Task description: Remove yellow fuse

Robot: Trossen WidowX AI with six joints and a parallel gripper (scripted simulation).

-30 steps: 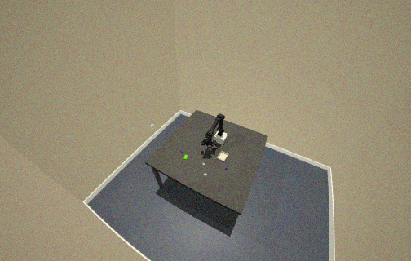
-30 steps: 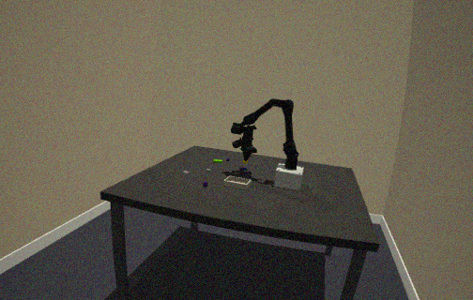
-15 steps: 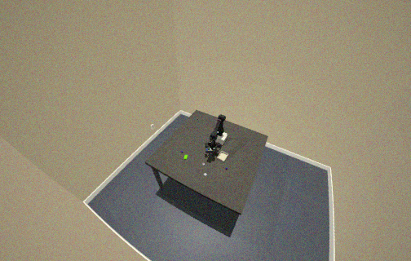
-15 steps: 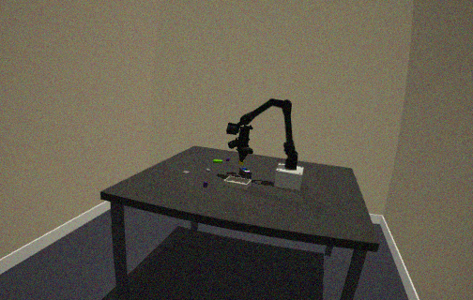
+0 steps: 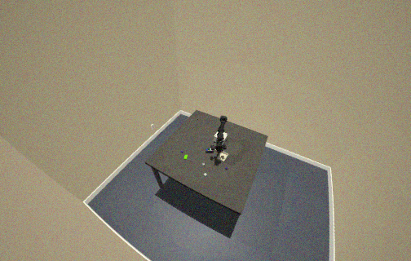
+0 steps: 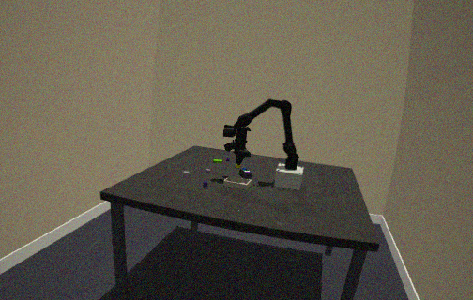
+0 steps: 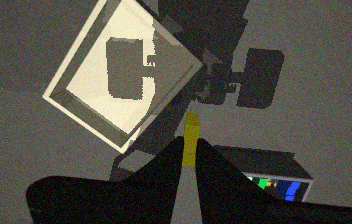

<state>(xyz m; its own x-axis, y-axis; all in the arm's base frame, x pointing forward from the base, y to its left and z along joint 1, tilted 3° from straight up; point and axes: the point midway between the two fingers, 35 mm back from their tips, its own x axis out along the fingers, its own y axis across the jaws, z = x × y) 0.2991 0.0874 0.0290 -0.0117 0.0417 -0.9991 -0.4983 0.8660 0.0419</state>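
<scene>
Right now the pale tray is 2 cm behind my gripper tip, 7 cm to the left of it and 9 cm below it.
</scene>
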